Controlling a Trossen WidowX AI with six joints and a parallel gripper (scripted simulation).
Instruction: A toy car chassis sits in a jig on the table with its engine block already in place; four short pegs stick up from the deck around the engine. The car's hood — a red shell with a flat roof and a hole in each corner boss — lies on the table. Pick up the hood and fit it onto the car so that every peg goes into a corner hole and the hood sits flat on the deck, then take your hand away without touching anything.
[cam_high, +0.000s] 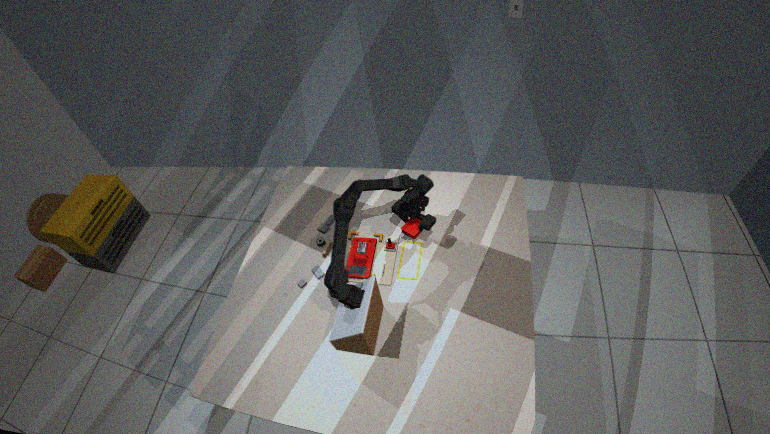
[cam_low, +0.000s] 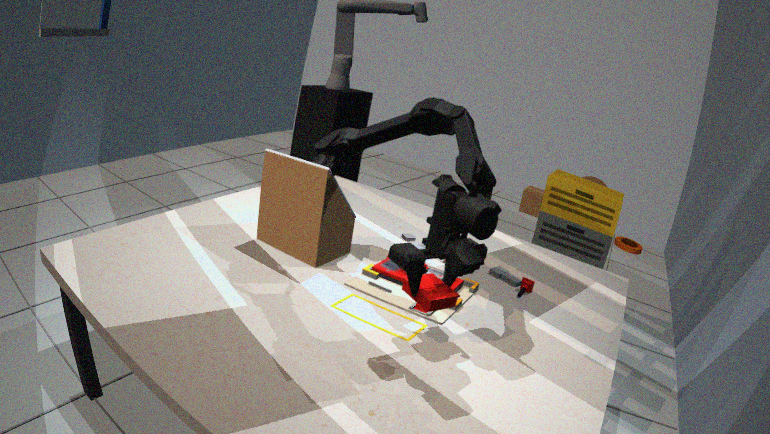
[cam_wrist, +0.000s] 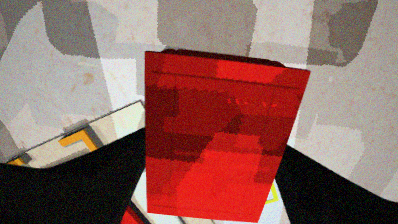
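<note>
Now: the engine block 10 cm behind my gripper tip, 22 cm to the left of it and 8 cm below it. Round my gripper tip: tan block: 12 cm behind, 38 cm to the left, 9 cm below; hood: 1 cm above; jig: 12 cm behind, 19 cm to the left, 9 cm below.
</note>
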